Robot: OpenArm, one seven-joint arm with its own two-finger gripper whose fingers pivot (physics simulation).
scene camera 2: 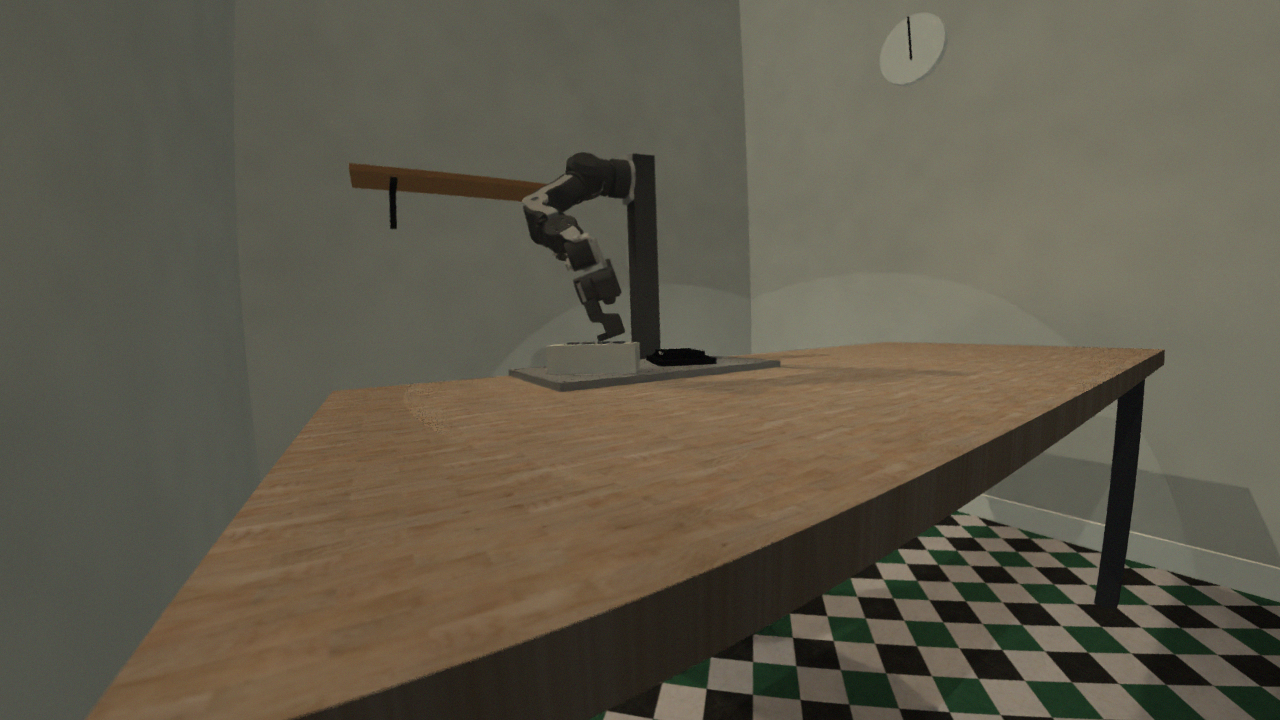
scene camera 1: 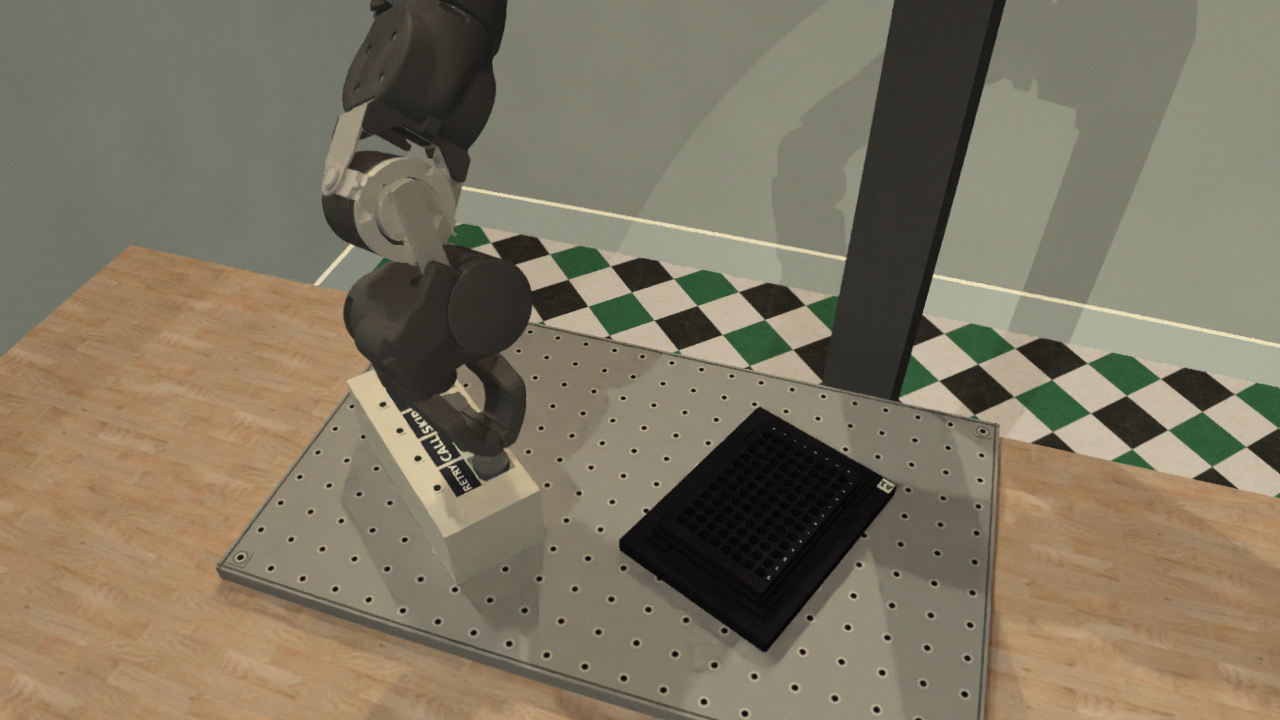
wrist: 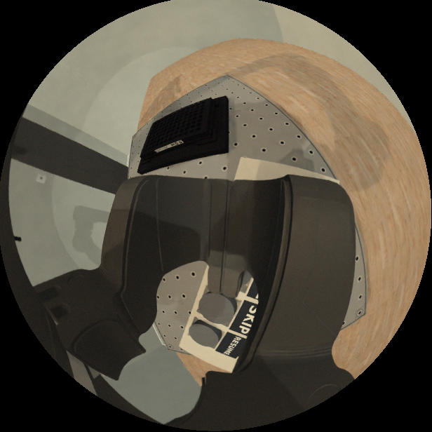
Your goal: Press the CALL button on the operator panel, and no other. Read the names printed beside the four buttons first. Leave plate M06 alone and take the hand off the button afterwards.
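The cream operator panel point(scene camera 1: 492, 540) point(scene camera 2: 590, 360) point(wrist: 260, 170) carries four grey buttons in a row with printed names. In scene camera 1, RETRY point(scene camera 1: 467, 480), CALL point(scene camera 1: 440, 445) and SKIP point(scene camera 1: 420, 420) are readable. The wrist view shows the SKIP button point(wrist: 217, 307) and the RESUME button point(wrist: 205, 333). My gripper point(scene camera 1: 486, 443) point(scene camera 2: 610, 336) point(wrist: 232, 239) is shut and empty, its tips low at the panel beside the CALL name, between the SKIP button and the RETRY button point(scene camera 1: 490, 462). The fingers hide the CALL button; contact cannot be told.
Black plate M06 point(scene camera 1: 760, 501) point(scene camera 2: 680, 356) point(wrist: 182, 124) lies apart from the panel on the perforated grey board point(scene camera 1: 586, 555) point(scene camera 2: 572, 384). A dark post point(scene camera 1: 913, 179) point(scene camera 2: 642, 259) point(wrist: 65, 155) stands behind the board. The wooden table point(scene camera 1: 134, 429) extends around it.
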